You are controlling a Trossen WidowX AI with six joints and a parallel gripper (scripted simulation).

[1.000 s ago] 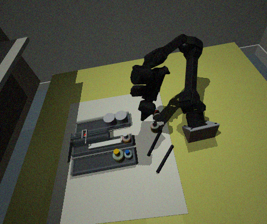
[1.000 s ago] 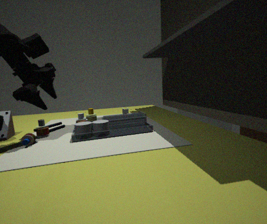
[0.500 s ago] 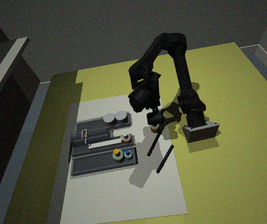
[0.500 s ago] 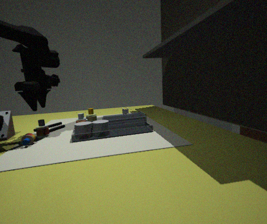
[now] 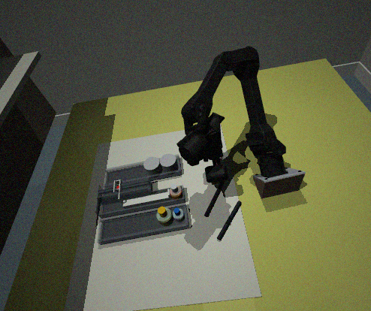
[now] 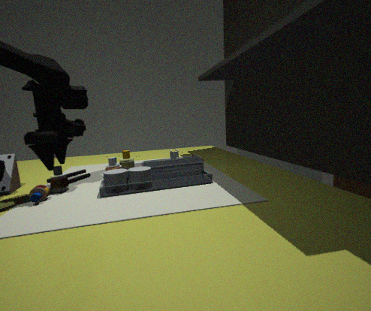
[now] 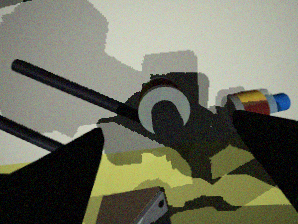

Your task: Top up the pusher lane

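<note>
My gripper tip is 15 cm short of the blue-lidded jar, 11 cm to the right of it and 3 cm above it. The rest, counted from my gripper tip: red mark (33 cm ahead, 2 cm to the right, 1 cm above).
</note>
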